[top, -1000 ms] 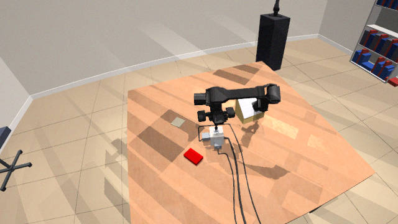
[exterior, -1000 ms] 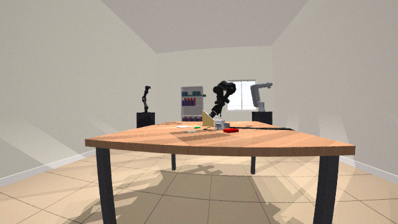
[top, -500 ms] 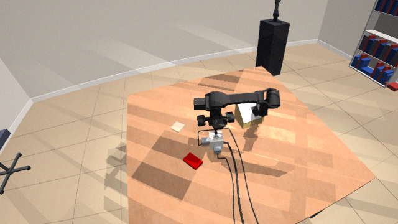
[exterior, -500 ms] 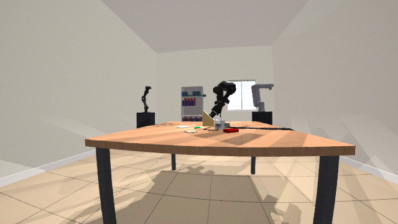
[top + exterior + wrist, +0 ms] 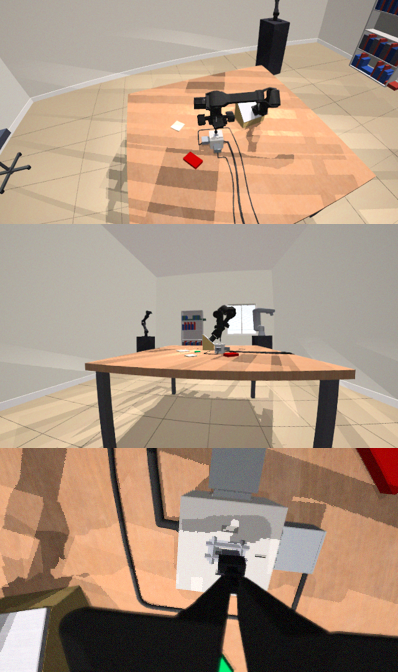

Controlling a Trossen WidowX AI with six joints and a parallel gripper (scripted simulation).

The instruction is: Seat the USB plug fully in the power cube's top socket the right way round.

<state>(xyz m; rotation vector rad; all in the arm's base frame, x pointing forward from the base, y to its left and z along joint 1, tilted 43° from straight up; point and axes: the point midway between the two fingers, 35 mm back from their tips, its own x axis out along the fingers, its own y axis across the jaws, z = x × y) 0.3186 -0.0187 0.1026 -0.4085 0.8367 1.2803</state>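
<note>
Right now the black USB plug is 20 mm below my gripper tip. Round my gripper tip: green piece (200 mm to the right, 120 mm below, 50 mm behind); red block (170 mm ahead, 120 mm below, 50 mm to the left); USB socket (60 mm below).
</note>
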